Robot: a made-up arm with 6 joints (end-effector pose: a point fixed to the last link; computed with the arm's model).
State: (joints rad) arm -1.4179 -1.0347 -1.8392 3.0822 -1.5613 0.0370
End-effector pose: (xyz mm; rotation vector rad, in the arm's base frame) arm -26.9 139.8 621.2 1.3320 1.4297 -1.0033
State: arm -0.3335 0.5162 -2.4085 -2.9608 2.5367 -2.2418
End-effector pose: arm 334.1 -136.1 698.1 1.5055 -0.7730 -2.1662
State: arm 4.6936 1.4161 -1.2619 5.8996 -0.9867 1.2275
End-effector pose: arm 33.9 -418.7 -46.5 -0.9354 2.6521 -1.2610
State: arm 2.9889 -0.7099 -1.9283 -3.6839 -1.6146 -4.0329
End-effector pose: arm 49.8 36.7 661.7 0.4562 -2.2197 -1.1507
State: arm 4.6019 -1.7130 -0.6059 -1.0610 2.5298 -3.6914
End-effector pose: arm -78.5 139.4 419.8 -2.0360 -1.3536 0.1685
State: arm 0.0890 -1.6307 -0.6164 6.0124 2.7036 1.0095
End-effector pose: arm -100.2 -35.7 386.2 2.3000 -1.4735 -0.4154
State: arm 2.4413 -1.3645 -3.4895 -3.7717 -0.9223 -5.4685
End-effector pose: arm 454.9 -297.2 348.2 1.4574 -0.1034 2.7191
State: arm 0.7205 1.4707 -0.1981 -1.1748 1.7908 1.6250
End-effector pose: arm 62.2 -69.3 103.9 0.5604 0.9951 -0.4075
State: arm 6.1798 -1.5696 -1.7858 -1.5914 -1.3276 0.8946
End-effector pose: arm -381.6 142.1 500.3 -0.6358 1.4518 1.7915
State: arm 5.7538 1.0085 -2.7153 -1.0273 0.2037 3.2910
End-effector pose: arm 562.4 -279.7 485.2 -0.1342 1.6736 -1.2200
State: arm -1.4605 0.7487 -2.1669 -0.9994 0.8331 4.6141
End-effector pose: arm 52.4 -615.8 409.8 2.2108 0.7946 -1.1699
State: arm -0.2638 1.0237 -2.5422 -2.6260 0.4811 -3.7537
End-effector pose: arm 634.7 -161.0 368.9 1.5212 -0.3507 2.1738
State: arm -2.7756 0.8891 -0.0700 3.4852 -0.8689 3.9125
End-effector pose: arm -16.8 -46.7 231.2 0.6869 1.3941 0.9021
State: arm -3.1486 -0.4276 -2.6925 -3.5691 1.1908 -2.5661
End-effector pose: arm 173.7 -24.5 894.6 0.5740 1.0221 0.1298
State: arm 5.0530 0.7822 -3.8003 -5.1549 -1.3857 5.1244
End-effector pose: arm -28.1 -189.1 635.0 -1.2414 -0.8453 1.4881
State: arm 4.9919 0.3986 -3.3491 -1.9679 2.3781 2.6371
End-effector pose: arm -67.7 -134.1 754.0 -2.4765 -0.5784 1.0072
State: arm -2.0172 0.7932 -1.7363 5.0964 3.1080 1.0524
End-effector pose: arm -237.7 -342.3 327.8 -0.6821 -1.1715 -2.5981
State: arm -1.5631 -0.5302 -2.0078 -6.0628 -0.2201 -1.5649
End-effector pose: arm -19.1 27.3 880.2 0.3821 -0.0884 0.2166
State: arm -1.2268 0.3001 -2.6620 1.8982 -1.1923 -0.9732
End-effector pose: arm 0.6 -302.8 688.4 -0.5405 -1.7408 1.7441
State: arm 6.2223 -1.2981 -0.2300 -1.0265 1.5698 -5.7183
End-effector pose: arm 65.3 -79.3 373.5 2.0299 -0.6292 0.2557
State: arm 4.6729 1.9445 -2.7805 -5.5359 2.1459 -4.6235
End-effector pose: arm 58.2 -443.7 -116.6 0.1980 1.9040 1.4920
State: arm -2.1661 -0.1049 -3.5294 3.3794 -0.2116 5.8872
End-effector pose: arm 81.1 83.6 845.7 -0.3399 -0.1436 -2.3163
